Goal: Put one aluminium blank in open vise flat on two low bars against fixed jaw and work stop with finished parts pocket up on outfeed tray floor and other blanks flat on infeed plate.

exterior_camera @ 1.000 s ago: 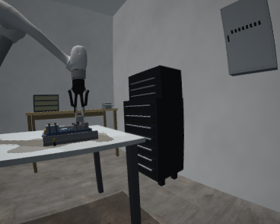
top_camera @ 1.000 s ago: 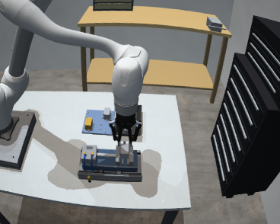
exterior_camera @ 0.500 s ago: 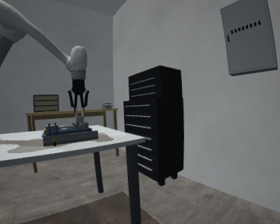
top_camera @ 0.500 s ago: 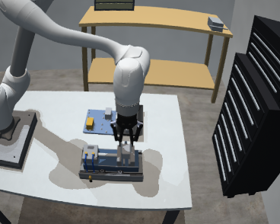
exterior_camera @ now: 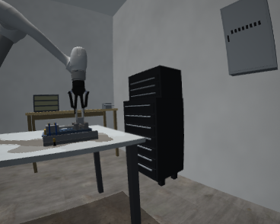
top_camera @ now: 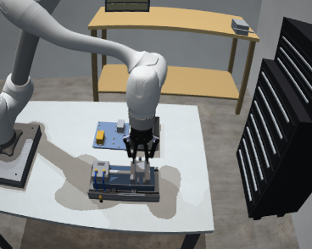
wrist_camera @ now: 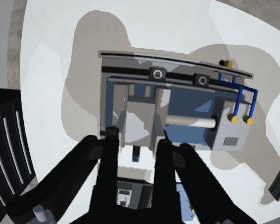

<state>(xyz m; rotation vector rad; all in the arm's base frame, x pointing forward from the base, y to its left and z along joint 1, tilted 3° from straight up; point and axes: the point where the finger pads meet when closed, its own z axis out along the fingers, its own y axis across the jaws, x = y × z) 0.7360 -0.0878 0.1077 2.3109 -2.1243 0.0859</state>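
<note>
The work stop is 5 cm to the left of my hand and 6 cm below it. Round my hand: hose block 17 cm behind, 1 cm to the right, 7 cm below; aluminium blank 4 cm below; vise 7 cm behind, 11 cm below.
</note>
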